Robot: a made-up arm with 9 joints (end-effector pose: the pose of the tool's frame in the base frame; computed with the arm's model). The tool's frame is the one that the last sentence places.
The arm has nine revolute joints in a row. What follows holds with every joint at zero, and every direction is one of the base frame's. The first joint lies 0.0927 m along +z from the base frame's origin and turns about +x. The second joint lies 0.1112 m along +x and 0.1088 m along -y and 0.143 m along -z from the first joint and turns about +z. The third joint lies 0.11 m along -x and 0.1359 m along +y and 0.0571 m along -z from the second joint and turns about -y. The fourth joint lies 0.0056 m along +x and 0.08 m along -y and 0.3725 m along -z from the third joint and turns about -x. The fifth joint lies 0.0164 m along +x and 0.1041 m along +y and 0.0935 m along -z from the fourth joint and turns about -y. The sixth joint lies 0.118 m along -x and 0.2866 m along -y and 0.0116 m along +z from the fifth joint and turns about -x. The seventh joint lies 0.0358 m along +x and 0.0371 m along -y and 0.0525 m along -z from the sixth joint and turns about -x. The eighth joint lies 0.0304 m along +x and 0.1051 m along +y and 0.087 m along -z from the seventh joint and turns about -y. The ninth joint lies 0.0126 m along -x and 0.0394 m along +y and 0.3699 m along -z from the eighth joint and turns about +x. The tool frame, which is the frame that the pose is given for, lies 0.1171 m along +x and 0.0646 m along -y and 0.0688 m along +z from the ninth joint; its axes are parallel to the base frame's.
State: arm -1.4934 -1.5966 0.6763 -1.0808 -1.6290 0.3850 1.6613 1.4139 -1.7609
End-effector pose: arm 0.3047 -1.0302 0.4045 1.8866 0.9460 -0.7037
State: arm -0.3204 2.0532 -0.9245 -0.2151 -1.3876 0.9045 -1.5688 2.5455 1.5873
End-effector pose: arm 0.5455 -0.5488 -0.6094 0.9382 0.9323 1.2387
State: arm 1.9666 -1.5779 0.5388 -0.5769 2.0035 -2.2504 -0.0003 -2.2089 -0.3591
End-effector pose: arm 0.2529 1.0122 -0.0229 0.3339 -0.1060 0.3509
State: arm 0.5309 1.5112 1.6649 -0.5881 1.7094 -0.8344 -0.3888 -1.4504 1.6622
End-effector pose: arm -0.2875 0.4882 0.3998 -0.1410 0.7049 -2.2786
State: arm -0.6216 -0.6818 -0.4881 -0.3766 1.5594 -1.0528 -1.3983 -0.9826 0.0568
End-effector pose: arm -0.2769 -0.0406 -0.7260 0.6020 -0.3065 1.5670
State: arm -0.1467 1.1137 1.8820 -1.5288 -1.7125 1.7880 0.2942 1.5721 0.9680
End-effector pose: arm -0.0927 0.5290 -0.0128 0.4138 0.7524 -1.7077
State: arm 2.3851 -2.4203 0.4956 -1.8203 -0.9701 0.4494 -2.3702 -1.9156 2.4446
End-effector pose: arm -0.1413 0.6025 0.7904 -0.3582 0.5003 -1.7403
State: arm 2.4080 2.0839 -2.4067 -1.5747 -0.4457 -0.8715 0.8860 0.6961 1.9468
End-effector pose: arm -0.2257 0.6222 -0.5189 -2.6706 -1.3997 -0.1648
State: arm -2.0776 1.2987 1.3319 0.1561 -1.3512 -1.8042 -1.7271 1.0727 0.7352
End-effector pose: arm 0.5041 -0.3510 -0.2071 1.0127 -0.9967 -1.4519
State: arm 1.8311 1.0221 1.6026 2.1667 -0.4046 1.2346 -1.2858 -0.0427 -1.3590
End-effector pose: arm 0.3530 0.3285 -0.0804 -0.1784 1.0135 -0.9751
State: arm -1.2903 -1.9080 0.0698 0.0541 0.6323 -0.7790 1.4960 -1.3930 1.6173
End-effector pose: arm -0.0682 -1.0834 -0.4076 0.4863 -2.3450 -1.2220
